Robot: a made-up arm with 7 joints. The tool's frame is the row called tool. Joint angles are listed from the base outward.
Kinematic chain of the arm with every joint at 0, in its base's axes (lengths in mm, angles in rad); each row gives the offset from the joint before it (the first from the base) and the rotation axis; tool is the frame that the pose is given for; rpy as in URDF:
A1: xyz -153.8 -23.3 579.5 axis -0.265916 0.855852 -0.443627
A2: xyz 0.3 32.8 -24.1 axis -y
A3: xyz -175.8 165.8 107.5 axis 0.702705 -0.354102 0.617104
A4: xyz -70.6 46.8 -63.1 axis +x
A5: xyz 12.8 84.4 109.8 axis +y
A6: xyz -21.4 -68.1 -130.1 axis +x
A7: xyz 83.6 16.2 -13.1 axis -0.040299 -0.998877 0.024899
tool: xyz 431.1 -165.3 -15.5 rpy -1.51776 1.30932 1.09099
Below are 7 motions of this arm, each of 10 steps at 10 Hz.
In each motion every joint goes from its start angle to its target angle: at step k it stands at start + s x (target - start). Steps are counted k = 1, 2, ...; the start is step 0. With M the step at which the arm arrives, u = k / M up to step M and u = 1 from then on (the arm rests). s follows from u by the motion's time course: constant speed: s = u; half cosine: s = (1 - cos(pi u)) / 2; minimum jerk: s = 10 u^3 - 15 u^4 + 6 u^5.
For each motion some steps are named. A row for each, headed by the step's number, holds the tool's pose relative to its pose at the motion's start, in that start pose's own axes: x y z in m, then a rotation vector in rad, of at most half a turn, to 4 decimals.
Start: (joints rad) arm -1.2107 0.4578 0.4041 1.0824 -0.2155 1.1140 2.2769
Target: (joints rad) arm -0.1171 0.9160 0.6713 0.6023 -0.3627 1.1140 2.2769
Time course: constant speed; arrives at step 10
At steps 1, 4, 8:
1: 0.0026 -0.0145 0.0077 -0.0605 -0.0097 -0.0576
4: 0.0101 -0.0620 0.0358 -0.2528 -0.0528 -0.2106
8: 0.0189 -0.1291 0.0900 -0.5275 -0.1390 -0.3585

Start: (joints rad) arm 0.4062 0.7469 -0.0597 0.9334 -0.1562 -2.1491 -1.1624
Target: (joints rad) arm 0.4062 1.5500 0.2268 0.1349 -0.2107 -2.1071 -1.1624
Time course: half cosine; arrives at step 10
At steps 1, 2, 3, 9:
1: -0.0029 0.0044 -0.0003 0.0153 0.0069 -0.0205
2: -0.0102 0.0181 -0.0005 0.0610 0.0258 -0.0801
3: -0.0181 0.0421 0.0013 0.1358 0.0511 -0.1730
9: 0.0735 0.2185 0.0981 0.7554 0.0756 -0.7996

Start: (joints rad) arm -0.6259 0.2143 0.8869 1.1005 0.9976 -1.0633 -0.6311
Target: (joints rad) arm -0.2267 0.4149 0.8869 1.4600 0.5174 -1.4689 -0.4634
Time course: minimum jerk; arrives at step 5
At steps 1, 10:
1: -0.0198 0.0070 -0.0078 0.0192 0.0281 -0.0252
10: -0.2347 0.2356 -0.0616 0.4512 0.3651 -0.3774

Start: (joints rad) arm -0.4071 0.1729 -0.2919 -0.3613 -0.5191 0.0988 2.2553
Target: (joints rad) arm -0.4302 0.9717 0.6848 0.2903 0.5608 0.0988 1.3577
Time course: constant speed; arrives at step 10
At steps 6, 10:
6: -0.1177 0.2508 0.0913 0.8141 -0.0079 0.3715
10: -0.0117 0.2968 0.3184 1.2932 -0.3391 -0.1420

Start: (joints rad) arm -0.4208 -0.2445 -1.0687 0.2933 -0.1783 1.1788 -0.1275
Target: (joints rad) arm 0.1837 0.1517 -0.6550 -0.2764 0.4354 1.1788 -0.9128
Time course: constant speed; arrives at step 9
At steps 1, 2, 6, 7, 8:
1: 0.0457 0.0543 0.0060 0.1020 -0.0708 0.0871
2: 0.0852 0.1116 0.0199 0.2064 -0.1400 0.1678
6: 0.1795 0.3386 0.1481 0.6459 -0.3961 0.4205
7: 0.1887 0.3872 0.1955 0.7603 -0.4535 0.4641
8: 0.1936 0.4302 0.2475 0.8761 -0.5077 0.4989

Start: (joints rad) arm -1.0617 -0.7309 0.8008 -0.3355 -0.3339 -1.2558 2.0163
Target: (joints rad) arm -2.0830 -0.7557 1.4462 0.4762 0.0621 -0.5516 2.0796
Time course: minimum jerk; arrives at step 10
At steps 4, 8, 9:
4: -0.3285 0.1528 0.0117 0.4615 0.5543 0.0974
8: -0.5384 0.3495 0.5629 1.5348 1.4144 -0.4820
9: -0.5128 0.3529 0.6039 1.6216 1.4452 -0.5749

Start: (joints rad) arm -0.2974 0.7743 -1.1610 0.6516 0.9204 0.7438 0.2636
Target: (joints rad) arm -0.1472 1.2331 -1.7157 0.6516 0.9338 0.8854 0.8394
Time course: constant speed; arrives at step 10
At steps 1, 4, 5, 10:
1: -0.0336 -0.0023 -0.0087 -0.0008 0.0816 -0.0836
4: -0.1311 0.0157 -0.0152 0.0111 0.3261 -0.3317
5: -0.1602 0.0298 -0.0111 0.0202 0.4073 -0.4132
10: -0.2549 0.1459 0.0483 0.1109 0.8110 -0.8058

